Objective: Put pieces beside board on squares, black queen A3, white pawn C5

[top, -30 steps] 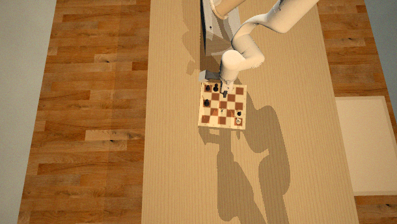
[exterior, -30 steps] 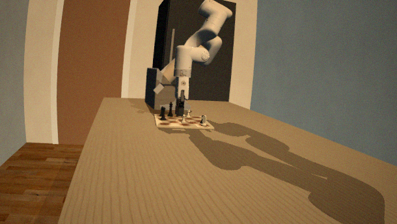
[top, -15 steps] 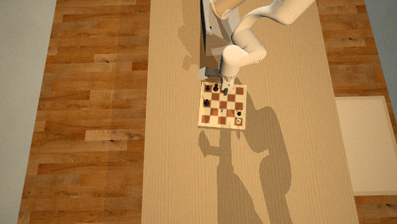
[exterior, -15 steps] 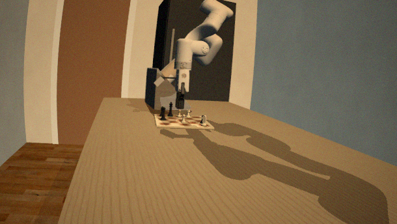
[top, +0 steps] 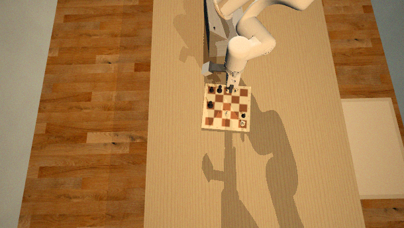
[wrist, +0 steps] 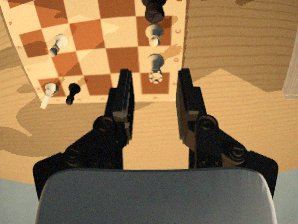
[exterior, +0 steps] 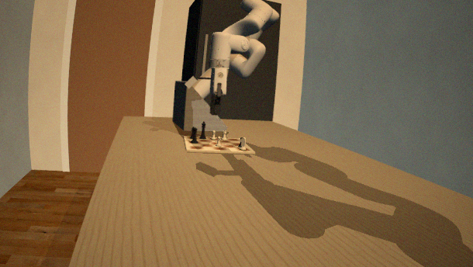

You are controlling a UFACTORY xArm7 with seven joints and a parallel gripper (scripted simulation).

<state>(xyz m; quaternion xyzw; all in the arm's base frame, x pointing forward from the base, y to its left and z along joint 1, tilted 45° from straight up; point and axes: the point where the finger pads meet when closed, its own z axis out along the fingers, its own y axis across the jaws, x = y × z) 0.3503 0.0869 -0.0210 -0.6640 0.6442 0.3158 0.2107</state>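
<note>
The chessboard is 8 cm ahead of my hand and 11 cm below it. Round my hand: black pawn (12 cm ahead, 8 cm to the left, 10 cm below).
</note>
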